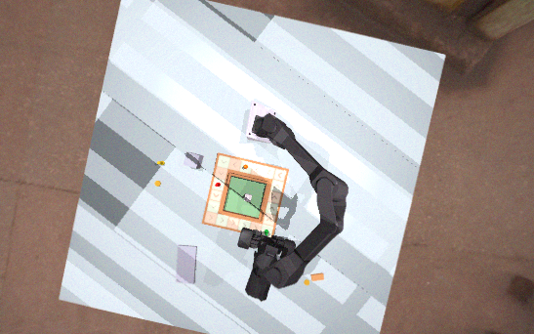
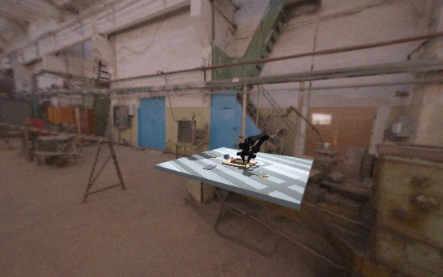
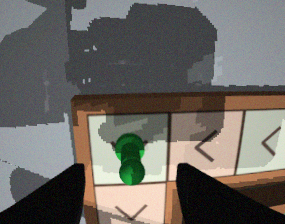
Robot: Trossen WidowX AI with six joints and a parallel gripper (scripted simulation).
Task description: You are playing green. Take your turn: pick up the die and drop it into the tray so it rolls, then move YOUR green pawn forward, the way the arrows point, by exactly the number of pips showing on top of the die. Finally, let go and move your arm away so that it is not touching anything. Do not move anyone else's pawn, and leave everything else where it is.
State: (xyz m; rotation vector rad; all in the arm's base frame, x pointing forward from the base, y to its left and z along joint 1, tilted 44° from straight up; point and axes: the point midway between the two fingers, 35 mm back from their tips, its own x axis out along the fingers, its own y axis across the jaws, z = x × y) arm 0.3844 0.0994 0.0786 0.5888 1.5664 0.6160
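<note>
Now: gripper tip 2 cm above the green pawn. The rest, counted from my gripper tip: green tray (12 cm to the right, 11 cm behind, 4 cm below); then red pawn (23 cm to the right, 13 cm behind, 2 cm below); then grey die (12 cm behind, 10 cm to the right, 2 cm below).
</note>
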